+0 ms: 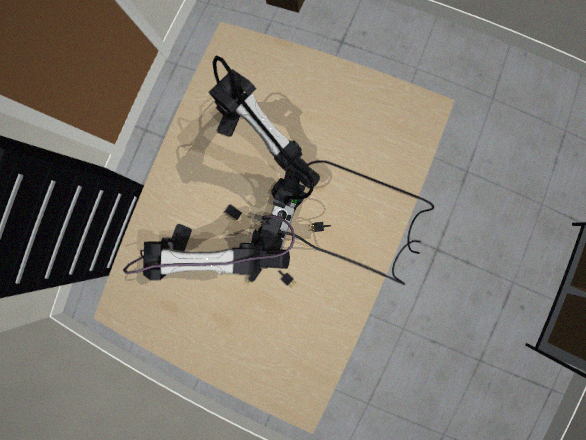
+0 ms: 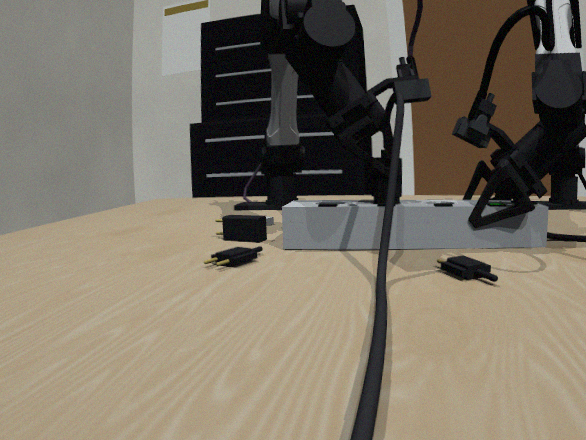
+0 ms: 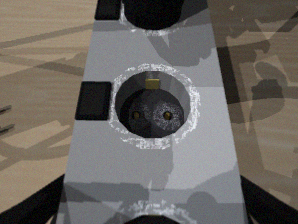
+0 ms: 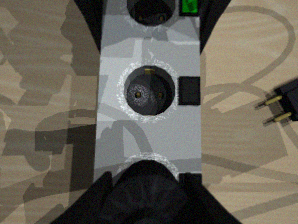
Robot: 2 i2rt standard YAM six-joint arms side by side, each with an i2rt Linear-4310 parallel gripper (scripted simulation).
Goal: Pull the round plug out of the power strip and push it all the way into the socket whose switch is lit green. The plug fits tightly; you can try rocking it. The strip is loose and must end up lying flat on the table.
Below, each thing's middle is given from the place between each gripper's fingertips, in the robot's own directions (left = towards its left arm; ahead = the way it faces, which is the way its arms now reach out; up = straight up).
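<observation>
The black adapter (image 2: 249, 228) is 20 mm behind my right hand, 220 mm to the right of it and 70 mm below it. As for the black round plug (image 2: 379, 182), that's 10 mm below my right hand and 10 mm to the right of it.
From my left hand, the adapter is 320 mm to the right, 20 mm behind and 20 mm below. The plug is 110 mm to the right of my left hand, and 40 mm above it.
</observation>
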